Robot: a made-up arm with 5 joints. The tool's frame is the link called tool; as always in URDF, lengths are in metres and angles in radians. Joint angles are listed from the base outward. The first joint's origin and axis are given. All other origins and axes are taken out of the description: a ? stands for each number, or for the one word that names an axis. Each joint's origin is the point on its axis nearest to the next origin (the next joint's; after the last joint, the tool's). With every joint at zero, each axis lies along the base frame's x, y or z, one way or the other. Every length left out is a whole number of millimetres.
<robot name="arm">
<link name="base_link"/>
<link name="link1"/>
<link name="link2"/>
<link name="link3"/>
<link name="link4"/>
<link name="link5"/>
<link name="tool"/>
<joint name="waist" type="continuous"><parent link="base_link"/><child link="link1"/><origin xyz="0.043 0 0.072"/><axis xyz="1 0 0"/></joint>
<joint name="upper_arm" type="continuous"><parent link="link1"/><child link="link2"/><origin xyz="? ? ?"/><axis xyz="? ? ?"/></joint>
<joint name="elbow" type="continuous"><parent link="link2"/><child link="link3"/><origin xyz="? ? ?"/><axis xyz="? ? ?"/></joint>
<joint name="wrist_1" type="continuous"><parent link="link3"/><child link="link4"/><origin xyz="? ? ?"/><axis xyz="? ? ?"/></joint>
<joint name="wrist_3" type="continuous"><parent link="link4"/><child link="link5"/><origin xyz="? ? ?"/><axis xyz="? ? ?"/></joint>
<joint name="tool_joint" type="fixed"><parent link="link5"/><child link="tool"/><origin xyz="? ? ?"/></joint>
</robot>
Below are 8 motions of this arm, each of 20 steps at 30 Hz.
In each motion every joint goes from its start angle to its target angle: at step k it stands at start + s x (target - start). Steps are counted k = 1, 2, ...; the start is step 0. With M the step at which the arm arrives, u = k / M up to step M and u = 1 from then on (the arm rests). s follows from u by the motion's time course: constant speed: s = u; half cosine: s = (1 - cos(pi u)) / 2; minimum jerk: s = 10 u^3 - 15 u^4 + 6 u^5.
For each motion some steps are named. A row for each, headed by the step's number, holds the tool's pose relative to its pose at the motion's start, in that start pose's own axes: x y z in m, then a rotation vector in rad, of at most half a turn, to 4 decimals.
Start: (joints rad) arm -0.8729 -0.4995 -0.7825 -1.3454 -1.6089
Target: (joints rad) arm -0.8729 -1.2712 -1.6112 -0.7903 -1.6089
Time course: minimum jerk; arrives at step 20
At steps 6, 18, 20:
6: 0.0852 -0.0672 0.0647 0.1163 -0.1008 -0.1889
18: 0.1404 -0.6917 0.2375 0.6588 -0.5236 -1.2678
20: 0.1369 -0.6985 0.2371 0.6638 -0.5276 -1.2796

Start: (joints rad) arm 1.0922 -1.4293 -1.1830 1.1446 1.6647
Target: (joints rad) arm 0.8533 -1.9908 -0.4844 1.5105 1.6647
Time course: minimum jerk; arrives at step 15
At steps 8, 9, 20:
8: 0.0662 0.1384 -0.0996 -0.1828 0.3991 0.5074
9: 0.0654 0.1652 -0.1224 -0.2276 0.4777 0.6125
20: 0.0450 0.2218 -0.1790 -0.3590 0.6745 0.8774

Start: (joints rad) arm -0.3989 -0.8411 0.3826 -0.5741 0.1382
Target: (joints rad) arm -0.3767 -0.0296 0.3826 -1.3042 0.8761
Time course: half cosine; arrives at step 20
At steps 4, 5, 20:
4: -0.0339 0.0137 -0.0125 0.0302 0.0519 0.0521
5: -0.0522 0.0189 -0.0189 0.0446 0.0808 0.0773
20: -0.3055 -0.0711 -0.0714 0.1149 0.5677 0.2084

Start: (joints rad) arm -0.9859 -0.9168 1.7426 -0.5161 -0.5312
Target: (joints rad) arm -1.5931 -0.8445 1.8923 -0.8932 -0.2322
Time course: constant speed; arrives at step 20
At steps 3, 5, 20:
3: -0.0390 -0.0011 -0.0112 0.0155 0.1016 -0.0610
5: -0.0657 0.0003 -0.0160 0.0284 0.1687 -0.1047
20: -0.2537 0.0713 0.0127 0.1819 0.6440 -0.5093

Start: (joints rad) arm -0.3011 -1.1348 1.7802 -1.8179 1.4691
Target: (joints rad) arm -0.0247 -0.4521 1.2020 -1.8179 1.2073
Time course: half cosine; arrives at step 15
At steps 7, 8, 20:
7: 0.0391 0.0096 -0.0259 -0.2716 0.2430 0.3579
8: 0.0461 0.0106 -0.0312 -0.3434 0.2954 0.4437
20: 0.0729 0.0077 -0.0472 -0.6775 0.4970 0.8207

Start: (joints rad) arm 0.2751 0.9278 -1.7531 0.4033 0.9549
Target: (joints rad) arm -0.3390 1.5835 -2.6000 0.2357 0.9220
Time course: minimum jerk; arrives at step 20
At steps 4, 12, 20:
4: -0.0142 -0.0249 0.0165 0.0102 -0.0124 -0.0590
12: -0.1983 -0.1969 0.2203 0.1597 -0.3320 -0.6465
20: -0.2939 -0.2188 0.3230 0.2690 -0.6149 -0.8692

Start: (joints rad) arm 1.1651 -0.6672 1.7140 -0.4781 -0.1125
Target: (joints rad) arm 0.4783 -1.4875 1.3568 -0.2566 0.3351
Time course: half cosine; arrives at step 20
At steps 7, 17, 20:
7: -0.0204 0.0533 -0.0245 0.1364 0.1800 -0.1062
17: -0.0224 0.1521 -0.0918 0.6021 0.4751 -0.6116
20: -0.0200 0.1567 -0.0979 0.6447 0.4849 -0.6658

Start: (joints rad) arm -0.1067 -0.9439 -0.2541 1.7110 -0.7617
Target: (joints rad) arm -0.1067 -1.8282 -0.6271 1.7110 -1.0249
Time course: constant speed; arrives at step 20
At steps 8, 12, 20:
8: 0.0301 -0.2154 -0.1276 -0.4575 -0.0062 -0.1519
12: 0.0415 -0.3382 -0.1516 -0.6793 -0.0175 -0.2417
20: 0.0488 -0.5830 -0.1182 -1.1037 -0.0578 -0.4509

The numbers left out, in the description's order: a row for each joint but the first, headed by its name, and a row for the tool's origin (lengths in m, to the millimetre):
upper_arm: xyz 0 0.261 0.016, axis 0 0 1
elbow: xyz 0.102 0.185 0, axis -1 0 0
wrist_1: xyz 0 -0.099 0.044, axis 0 -1 0
wrist_3: xyz 0.308 0 -0.295, axis 1 0 0
tool: xyz 0 0.115 -0.115

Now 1 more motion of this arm.
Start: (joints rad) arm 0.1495 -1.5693 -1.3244 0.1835 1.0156
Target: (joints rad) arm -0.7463 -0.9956 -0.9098 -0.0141 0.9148
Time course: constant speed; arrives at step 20
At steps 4, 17, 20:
4: -0.0682 -0.0316 -0.0453 -0.0787 0.2356 0.0330
17: -0.2498 -0.2034 -0.0278 -0.5060 0.9236 0.2997
20: -0.2606 -0.2532 0.0054 -0.6374 1.0537 0.3955

